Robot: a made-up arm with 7 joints. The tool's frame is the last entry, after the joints.
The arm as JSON. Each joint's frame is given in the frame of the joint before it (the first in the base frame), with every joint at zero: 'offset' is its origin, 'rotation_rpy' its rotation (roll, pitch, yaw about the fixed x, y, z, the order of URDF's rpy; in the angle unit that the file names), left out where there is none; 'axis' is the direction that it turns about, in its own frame. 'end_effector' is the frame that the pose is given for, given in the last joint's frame.
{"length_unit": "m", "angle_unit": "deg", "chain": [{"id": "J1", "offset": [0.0, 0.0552, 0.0], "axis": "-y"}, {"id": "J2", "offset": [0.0, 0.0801, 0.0], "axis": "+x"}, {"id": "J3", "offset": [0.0, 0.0, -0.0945], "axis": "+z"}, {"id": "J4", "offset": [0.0, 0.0, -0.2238], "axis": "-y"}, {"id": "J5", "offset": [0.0, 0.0, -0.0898], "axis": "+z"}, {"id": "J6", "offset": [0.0, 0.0, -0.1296], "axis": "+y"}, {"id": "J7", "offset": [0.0, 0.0, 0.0], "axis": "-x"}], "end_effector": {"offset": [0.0, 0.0, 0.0]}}
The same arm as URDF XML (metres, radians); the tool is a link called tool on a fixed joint. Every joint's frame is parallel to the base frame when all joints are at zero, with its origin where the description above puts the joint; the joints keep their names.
<robot name="arm">
<joint name="tool_joint" type="fixed"><parent link="link7"/><child link="tool"/><origin xyz="0 0 0"/></joint>
<joint name="J7" type="continuous"><parent link="link6"/><child link="link7"/><origin xyz="0 0 0"/><axis xyz="-1 0 0"/></joint>
<joint name="J6" type="continuous"><parent link="link5"/><child link="link6"/><origin xyz="0 0 -0.1296"/><axis xyz="0 1 0"/></joint>
<joint name="J5" type="continuous"><parent link="link4"/><child link="link5"/><origin xyz="0 0 -0.0898"/><axis xyz="0 0 1"/></joint>
<joint name="J4" type="continuous"><parent link="link3"/><child link="link4"/><origin xyz="0 0 -0.2238"/><axis xyz="0 -1 0"/></joint>
<joint name="J3" type="continuous"><parent link="link2"/><child link="link3"/><origin xyz="0 0 -0.0945"/><axis xyz="0 0 1"/></joint>
<joint name="J2" type="continuous"><parent link="link1"/><child link="link2"/><origin xyz="0 0.0801 0"/><axis xyz="1 0 0"/></joint>
<joint name="J1" type="continuous"><parent link="base"/><child link="link1"/><origin xyz="0 0.0552 0"/><axis xyz="0 -1 0"/></joint>
<link name="base"/>
<link name="link1"/>
<link name="link2"/>
<link name="link3"/>
<link name="link4"/>
<link name="link5"/>
<link name="link6"/>
<link name="link7"/>
<link name="tool"/>
</robot>

